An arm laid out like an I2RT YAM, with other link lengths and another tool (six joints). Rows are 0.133 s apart.
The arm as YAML. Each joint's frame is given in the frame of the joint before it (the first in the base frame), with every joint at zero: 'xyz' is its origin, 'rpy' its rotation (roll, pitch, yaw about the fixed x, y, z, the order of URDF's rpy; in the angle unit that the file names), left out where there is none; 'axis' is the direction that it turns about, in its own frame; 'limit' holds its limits. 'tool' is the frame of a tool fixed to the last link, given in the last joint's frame.
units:
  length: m
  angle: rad
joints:
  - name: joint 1
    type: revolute
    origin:
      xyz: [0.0, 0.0, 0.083]
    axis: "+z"
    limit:
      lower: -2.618
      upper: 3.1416
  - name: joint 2
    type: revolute
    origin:
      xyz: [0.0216, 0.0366, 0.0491]
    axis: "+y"
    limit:
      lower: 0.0
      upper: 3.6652
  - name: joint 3
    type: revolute
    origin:
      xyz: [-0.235, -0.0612, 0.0]
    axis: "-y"
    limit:
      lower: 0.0
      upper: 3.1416
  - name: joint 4
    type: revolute
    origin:
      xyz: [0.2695, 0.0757, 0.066]
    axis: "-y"
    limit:
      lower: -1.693
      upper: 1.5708
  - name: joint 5
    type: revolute
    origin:
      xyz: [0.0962, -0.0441, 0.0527]
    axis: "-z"
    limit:
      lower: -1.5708
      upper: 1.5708
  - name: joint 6
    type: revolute
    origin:
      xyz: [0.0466, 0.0, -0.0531]
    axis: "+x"
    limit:
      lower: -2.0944
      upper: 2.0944
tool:
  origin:
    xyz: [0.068, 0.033, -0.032]
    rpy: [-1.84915, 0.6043, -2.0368]
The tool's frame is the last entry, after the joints.
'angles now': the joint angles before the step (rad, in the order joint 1, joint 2, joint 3, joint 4, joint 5, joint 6). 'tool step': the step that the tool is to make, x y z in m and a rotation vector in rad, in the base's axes. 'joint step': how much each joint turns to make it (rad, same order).
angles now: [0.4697 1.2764 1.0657 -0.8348 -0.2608 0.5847]
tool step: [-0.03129 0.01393 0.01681 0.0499 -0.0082 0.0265]
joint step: [0.0850 -0.1073 -0.0404 -0.0163 -0.0031 0.0730]
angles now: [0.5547 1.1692 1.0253 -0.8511 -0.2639 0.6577]
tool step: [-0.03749 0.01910 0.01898 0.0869 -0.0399 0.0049]
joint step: [0.1354 -0.1495 -0.0758 0.0428 0.0392 0.1372]
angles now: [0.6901 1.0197 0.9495 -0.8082 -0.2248 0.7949]
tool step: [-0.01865 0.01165 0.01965 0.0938 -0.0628 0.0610]
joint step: [0.0644 -0.0770 -0.0308 0.0682 -0.0188 0.0227]
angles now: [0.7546 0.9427 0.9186 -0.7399 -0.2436 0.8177]
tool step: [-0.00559 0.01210 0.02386 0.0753 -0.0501 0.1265]
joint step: [0.0096 0.0294 0.0554 0.0433 -0.1005 -0.0656]
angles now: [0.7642 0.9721 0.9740 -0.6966 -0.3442 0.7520]
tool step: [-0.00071 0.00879 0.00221 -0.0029 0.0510 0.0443]
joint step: [0.0077 0.0668 0.0534 -0.0249 -0.0495 0.0013]
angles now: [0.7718 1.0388 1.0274 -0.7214 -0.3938 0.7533]
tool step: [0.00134 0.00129 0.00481 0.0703 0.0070 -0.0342]
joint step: [-0.0032 -0.0430 -0.0534 0.0807 -0.0118 0.0676]
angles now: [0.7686 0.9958 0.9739 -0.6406 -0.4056 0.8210]
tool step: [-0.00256 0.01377 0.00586 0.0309 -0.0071 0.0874]
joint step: [0.0195 0.0619 0.0396 0.0360 -0.0642 -0.0308]
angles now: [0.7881 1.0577 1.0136 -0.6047 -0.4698 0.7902]
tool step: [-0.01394 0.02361 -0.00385 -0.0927 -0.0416 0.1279]
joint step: [0.0874 0.1327 0.1337 -0.0894 0.0283 -0.1087]
